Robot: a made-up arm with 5 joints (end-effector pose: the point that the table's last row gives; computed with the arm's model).
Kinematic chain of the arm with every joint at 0, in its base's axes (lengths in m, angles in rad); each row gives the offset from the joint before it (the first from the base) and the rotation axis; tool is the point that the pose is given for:
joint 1: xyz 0 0 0.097 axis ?
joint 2: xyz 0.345 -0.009 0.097 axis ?
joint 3: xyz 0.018 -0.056 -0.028 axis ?
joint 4: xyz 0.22 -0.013 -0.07 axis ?
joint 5: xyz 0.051 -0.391 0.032 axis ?
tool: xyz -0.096 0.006 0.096
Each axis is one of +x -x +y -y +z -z.
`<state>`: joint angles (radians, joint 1 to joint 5).
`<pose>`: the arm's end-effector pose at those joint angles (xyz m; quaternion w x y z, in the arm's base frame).
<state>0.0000 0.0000 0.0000 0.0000 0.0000</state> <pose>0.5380 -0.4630 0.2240 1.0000 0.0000 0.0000 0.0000</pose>
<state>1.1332 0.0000 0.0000 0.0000 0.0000</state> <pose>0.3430 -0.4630 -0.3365 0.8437 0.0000 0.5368 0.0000</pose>
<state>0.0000 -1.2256 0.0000 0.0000 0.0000</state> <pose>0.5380 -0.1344 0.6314 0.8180 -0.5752 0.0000 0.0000</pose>
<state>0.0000 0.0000 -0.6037 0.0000 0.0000</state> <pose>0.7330 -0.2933 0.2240 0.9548 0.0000 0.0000 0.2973</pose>
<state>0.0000 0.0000 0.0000 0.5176 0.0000</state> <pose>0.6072 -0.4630 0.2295 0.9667 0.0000 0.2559 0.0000</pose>
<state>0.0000 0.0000 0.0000 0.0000 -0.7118</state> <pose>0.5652 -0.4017 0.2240 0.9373 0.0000 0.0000 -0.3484</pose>
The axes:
joint 1: +y
joint 2: +x
joint 3: -z
joint 4: +y
joint 5: +z

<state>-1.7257 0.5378 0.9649 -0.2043 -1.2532</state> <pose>0.0500 -0.3814 0.3405 0.3811 0.7584 -0.2310 -0.4756</pose>
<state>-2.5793 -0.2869 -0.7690 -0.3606 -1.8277</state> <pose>-0.7371 -0.0967 0.3541 0.1259 0.4795 -0.8641 -0.0869</pose>
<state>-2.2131 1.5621 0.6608 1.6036 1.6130</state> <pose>0.2572 0.1365 0.7009 0.0178 -0.0096 -0.0136 -0.9997</pose>
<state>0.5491 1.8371 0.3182 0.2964 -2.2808</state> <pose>0.3255 0.1297 -0.5397 0.0299 -0.0081 0.8469 -0.5308</pose>
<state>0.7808 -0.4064 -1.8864 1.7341 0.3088</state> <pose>0.3723 0.3393 -0.4645 0.0783 0.3716 -0.6625 -0.6457</pose>
